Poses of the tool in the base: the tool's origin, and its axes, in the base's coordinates. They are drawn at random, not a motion.
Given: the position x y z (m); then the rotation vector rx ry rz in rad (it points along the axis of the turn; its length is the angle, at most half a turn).
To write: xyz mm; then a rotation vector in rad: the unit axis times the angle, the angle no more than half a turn. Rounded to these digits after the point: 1 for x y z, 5 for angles.
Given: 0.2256 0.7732 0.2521 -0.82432 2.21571 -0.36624
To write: 225.6 773.2 252.1 -0.82432 2.21571 -0.36624
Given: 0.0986 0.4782 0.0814 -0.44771 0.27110 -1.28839
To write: 98.6 478.2 81.4 -0.44771 0.27110 -1.28839
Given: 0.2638 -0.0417 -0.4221 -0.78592 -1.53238 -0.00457
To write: 263.8 -41.7 -422.1 -0.78592 -1.53238 -0.00457
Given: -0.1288 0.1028 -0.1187 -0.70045 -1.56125 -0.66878
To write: -128.8 102.8 -118.7 -0.70045 -1.56125 -0.66878
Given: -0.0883 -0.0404 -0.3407 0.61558 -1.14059 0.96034
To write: -88.3 -40.4 -340.7 0.61558 -1.14059 0.96034
